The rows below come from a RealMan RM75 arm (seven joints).
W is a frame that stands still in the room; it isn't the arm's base.
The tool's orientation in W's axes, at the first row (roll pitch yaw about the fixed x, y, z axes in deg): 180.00, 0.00, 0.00
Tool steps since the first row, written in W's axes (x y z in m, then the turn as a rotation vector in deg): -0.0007, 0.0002, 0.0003, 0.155, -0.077, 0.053; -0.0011, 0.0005, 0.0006, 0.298, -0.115, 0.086; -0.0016, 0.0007, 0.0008, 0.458, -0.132, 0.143; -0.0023, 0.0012, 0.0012, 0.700, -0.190, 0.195; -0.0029, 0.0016, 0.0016, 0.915, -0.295, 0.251; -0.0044, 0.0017, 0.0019, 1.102, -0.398, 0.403; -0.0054, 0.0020, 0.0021, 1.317, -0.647, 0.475; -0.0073, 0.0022, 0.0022, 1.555, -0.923, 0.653; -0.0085, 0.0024, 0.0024, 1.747, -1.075, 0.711
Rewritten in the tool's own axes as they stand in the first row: -0.0007, -0.0002, -0.0003, 0.155, 0.077, -0.053; -0.0011, -0.0005, -0.0006, 0.298, 0.115, -0.086; -0.0016, -0.0007, -0.0008, 0.458, 0.132, -0.143; -0.0023, -0.0012, -0.0012, 0.700, 0.190, -0.195; -0.0029, -0.0016, -0.0016, 0.915, 0.295, -0.251; -0.0044, -0.0017, -0.0019, 1.102, 0.398, -0.403; -0.0054, -0.0020, -0.0021, 1.317, 0.647, -0.475; -0.0073, -0.0022, -0.0022, 1.555, 0.923, -0.653; -0.0085, -0.0024, -0.0024, 1.747, 1.075, -0.711
